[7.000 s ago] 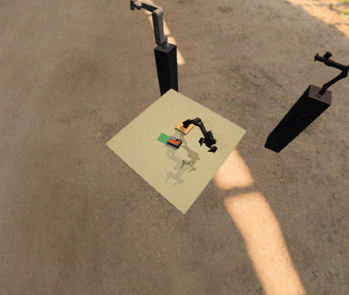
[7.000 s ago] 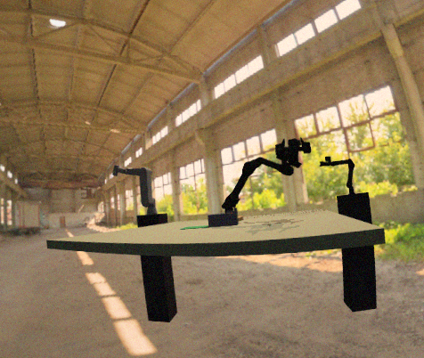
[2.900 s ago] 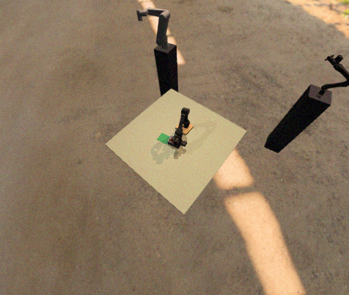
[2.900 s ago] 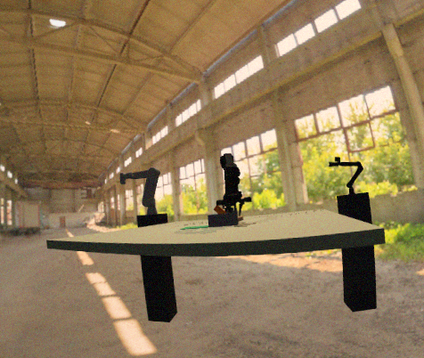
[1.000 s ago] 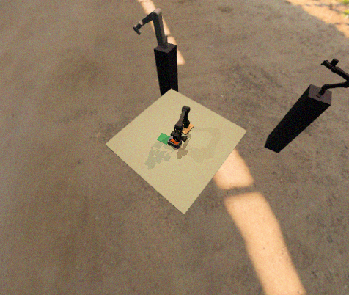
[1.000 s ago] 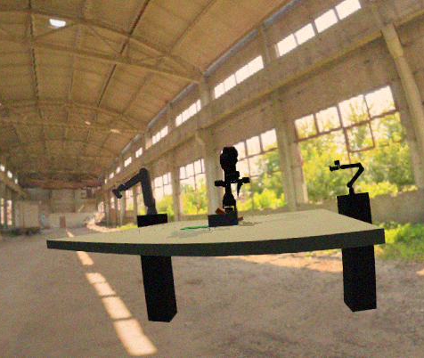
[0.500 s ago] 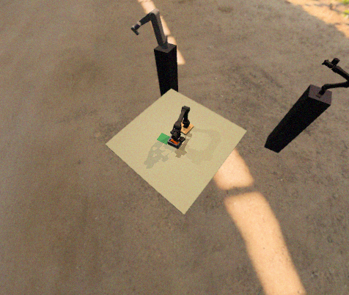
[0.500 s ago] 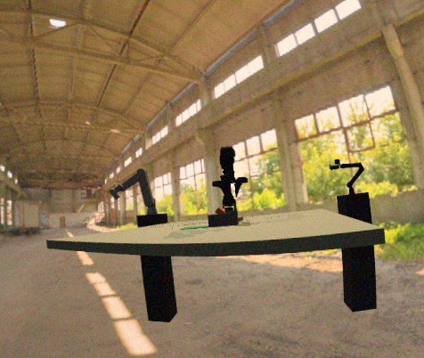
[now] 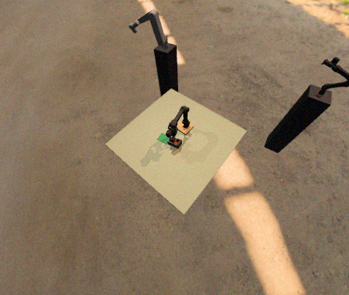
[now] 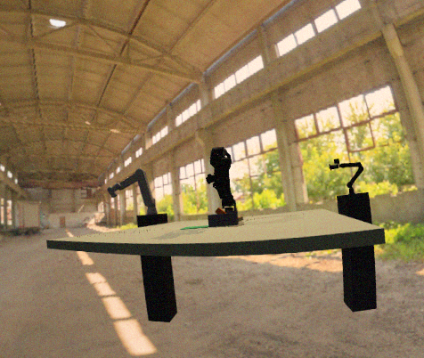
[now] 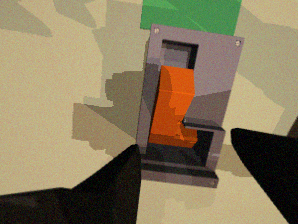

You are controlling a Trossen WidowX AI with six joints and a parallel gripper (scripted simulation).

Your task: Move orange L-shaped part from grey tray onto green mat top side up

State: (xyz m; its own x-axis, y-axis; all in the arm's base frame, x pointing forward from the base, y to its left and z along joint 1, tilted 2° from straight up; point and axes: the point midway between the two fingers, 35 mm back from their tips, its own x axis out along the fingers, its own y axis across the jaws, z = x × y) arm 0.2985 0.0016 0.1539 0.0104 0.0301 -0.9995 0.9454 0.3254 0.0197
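Right now my gripper tip is 100 mm above the orange L-shaped part, 20 mm to the right of it and 10 mm past it. Round my gripper tip: green mat 160 mm to the right, 160 mm below, 10 mm behind.
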